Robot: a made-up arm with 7 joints. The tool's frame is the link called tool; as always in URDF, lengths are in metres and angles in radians. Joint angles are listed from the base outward.
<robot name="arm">
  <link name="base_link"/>
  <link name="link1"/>
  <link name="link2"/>
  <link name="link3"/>
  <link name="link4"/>
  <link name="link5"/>
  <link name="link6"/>
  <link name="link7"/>
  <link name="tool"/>
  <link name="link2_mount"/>
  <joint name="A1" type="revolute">
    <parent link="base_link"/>
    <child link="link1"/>
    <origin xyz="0.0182 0.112 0.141" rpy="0 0 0"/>
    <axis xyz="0 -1 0"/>
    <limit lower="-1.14" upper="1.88"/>
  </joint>
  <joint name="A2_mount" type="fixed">
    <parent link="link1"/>
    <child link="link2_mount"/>
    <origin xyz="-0.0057 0.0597 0.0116" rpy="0 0 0"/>
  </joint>
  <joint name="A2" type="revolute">
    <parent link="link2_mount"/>
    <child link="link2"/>
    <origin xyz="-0.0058 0.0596 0.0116" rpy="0 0 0"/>
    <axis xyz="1 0 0"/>
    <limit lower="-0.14" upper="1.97"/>
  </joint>
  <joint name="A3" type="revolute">
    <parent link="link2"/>
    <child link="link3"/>
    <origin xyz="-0.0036 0.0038 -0.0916" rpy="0 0 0"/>
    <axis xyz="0 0 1"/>
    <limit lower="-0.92" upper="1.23"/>
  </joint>
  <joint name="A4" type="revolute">
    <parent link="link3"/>
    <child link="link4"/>
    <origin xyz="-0.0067 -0.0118 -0.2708" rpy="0 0 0"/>
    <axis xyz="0 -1 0"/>
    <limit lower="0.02" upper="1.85"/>
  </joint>
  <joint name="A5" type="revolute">
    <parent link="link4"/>
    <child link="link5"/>
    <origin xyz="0.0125 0.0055 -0.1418" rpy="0 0 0"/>
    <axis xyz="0 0 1"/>
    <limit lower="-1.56" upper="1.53"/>
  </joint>
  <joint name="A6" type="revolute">
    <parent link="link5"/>
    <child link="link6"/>
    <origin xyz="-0.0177 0.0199 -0.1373" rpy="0 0 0"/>
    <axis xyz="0 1 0"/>
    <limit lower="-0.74" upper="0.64"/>
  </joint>
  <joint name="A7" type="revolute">
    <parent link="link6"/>
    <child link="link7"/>
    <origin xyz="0.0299 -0.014 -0.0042" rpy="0 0 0"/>
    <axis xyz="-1 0 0"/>
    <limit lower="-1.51" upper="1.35"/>
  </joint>
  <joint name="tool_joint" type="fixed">
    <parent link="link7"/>
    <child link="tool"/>
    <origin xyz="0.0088 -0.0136 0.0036" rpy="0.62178 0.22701 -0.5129"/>
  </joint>
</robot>
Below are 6 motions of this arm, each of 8 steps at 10 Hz.
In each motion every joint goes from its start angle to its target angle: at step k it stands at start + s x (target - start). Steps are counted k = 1, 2, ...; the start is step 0. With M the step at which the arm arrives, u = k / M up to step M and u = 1 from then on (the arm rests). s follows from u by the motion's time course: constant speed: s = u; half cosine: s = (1 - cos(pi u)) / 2; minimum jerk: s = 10 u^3 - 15 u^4 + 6 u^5.
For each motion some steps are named. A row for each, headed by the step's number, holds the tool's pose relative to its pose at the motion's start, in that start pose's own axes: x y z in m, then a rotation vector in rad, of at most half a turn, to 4 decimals.
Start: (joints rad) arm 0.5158 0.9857 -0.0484 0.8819 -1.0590 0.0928 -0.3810
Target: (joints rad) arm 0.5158 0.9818 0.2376 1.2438 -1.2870 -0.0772 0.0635
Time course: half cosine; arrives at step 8
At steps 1, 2, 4, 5, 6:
1: -0.0019 0.0021 -0.0036 0.0016 -0.0029 0.0049
2: -0.0078 0.0082 -0.0138 0.0066 -0.0117 0.0169
4: -0.0312 0.0287 -0.0438 0.0244 -0.0459 0.0347
5: -0.0461 0.0403 -0.0579 0.0332 -0.0666 0.0304
6: -0.0597 0.0504 -0.0685 0.0391 -0.0847 0.0193

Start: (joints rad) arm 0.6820 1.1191 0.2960 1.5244 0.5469 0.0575 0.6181
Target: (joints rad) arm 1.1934 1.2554 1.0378 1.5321 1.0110 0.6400 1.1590
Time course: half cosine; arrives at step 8
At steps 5, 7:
5: 0.0384 0.2380 0.0354 0.2681 -0.2534 0.3827
7: 0.0435 0.3056 0.1010 0.3388 -0.4864 0.4986

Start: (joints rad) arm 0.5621 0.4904 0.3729 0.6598 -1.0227 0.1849 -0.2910
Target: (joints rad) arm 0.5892 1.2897 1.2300 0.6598 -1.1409 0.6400 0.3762
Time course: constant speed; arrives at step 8
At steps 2, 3, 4, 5, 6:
2: -0.1195 -0.0112 -0.0997 -0.1173 0.2340 -0.1705
3: -0.1836 -0.0041 -0.1432 -0.1744 0.3664 -0.2211
4: -0.2491 0.0112 -0.1814 -0.2281 0.5057 -0.2468
5: -0.3149 0.0340 -0.2135 -0.2763 0.6489 -0.2463
6: -0.3801 0.0636 -0.2391 -0.3174 0.7926 -0.2191

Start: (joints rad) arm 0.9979 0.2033 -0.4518 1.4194 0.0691 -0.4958 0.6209
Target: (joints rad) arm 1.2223 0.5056 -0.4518 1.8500 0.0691 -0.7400 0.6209
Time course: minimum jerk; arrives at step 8
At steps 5, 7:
5: 0.0345 0.1143 -0.0430 0.1465 -0.5407 -0.2056
7: 0.0551 0.1496 -0.0511 0.1773 -0.7396 -0.2690

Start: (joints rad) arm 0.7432 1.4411 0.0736 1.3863 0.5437 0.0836 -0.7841
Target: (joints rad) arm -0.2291 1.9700 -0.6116 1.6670 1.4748 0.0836 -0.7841
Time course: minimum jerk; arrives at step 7
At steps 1, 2, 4, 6, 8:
1: -0.0007 -0.0010 0.0056 -0.0303 -0.0162 -0.0105
2: -0.0073 -0.0051 0.0350 -0.1903 -0.0951 -0.0765
4: -0.0746 0.0111 0.1376 -0.7964 -0.3278 -0.5397
6: -0.1377 0.0535 0.1694 -1.0845 -0.4340 -1.0454
8: -0.1416 0.0569 0.1700 -1.0968 -0.4403 -1.0838

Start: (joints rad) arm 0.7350 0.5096 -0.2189 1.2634 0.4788 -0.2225 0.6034
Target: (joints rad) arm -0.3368 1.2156 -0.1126 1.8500 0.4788 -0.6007 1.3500
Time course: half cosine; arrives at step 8
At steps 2, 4, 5, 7, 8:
2: -0.0129 0.0268 0.0529 -0.1425 -0.0563 -0.0639
4: -0.0054 0.0909 0.1525 -0.5874 -0.2107 -0.1542
5: 0.0135 0.1200 0.1866 -0.8719 -0.3077 -0.1447
7: 0.0473 0.1484 0.2133 -1.2945 -0.4692 -0.0381
8: 0.0523 0.1510 0.2154 -1.3534 -0.4949 -0.0133

